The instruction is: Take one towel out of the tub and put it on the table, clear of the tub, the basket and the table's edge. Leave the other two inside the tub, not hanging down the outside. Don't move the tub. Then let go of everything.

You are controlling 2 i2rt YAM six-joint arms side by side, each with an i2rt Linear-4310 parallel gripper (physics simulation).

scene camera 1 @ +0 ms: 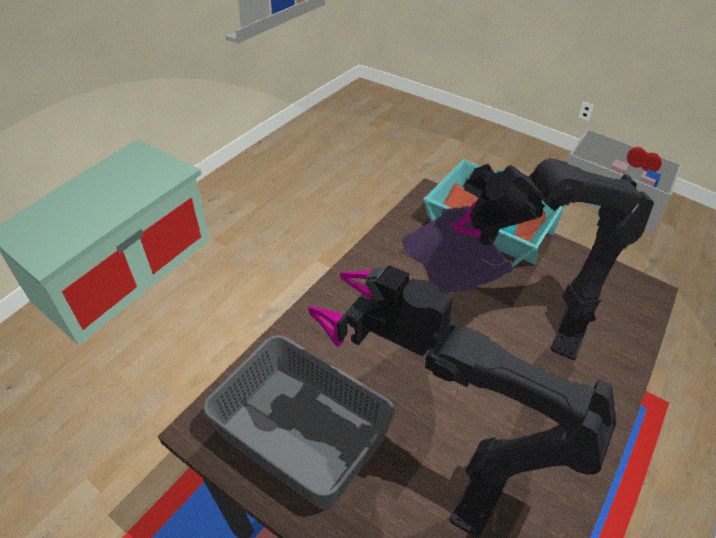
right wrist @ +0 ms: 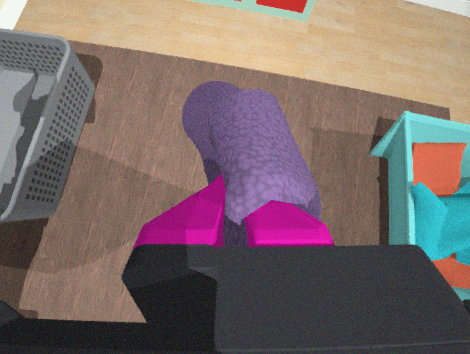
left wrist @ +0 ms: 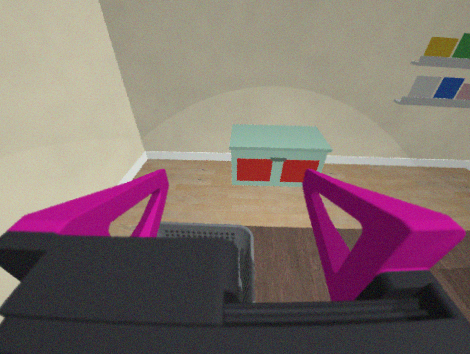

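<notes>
My right gripper [scene camera 1: 457, 225] [right wrist: 234, 176] is shut on the purple towel [scene camera 1: 457, 257] [right wrist: 255, 135], which hangs above the table [scene camera 1: 625, 300] [right wrist: 135, 120] [left wrist: 280, 260], left of the turquoise tub [scene camera 1: 515, 248] [right wrist: 400, 200] in the right wrist view. I cannot tell whether its lower folds touch the table. An orange towel [scene camera 1: 460, 196] [right wrist: 435, 167] and a teal towel [right wrist: 432, 217] lie inside the tub. The arm and purple towel partly hide the tub in the scene view. My left gripper [scene camera 1: 325, 292] [left wrist: 235, 176] is open and empty, above the table between the basket and the tub.
The grey basket [scene camera 1: 254, 454] [left wrist: 245, 232] [right wrist: 62, 135] stands near the front left table corner in the scene view. The left arm reaches across the table's middle. A green cabinet [scene camera 1: 109, 208] [left wrist: 275, 137] stands on the floor beyond the table, and a grey toy bin [scene camera 1: 619, 199] stands behind it.
</notes>
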